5 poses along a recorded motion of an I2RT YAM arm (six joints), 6.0 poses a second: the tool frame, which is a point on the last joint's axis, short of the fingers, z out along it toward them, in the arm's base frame.
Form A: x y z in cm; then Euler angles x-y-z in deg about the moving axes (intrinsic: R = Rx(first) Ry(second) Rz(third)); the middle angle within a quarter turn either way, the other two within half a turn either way.
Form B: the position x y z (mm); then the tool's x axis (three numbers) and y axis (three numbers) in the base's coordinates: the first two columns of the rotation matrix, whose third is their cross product. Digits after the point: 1 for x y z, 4 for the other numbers.
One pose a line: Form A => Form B
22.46 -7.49 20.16 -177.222 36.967 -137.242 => 224.6 -74.9 201.6 -0.5866 0.6995 -0.4081 0.5424 0.7136 0.4434
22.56 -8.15 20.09 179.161 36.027 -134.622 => 225.6 -81.5 200.9 -0.5681 0.7056 -0.4235 0.5756 0.7085 0.4083
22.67 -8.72 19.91 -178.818 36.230 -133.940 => 226.7 -87.2 199.1 -0.5597 0.7284 -0.3952 0.5808 0.6850 0.4398
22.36 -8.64 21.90 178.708 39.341 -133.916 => 223.6 -86.4 219.0 -0.5364 0.7103 -0.4558 0.5571 0.7037 0.4409
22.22 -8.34 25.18 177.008 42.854 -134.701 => 222.2 -83.4 251.8 -0.5157 0.6848 -0.5149 0.5211 0.7277 0.4461
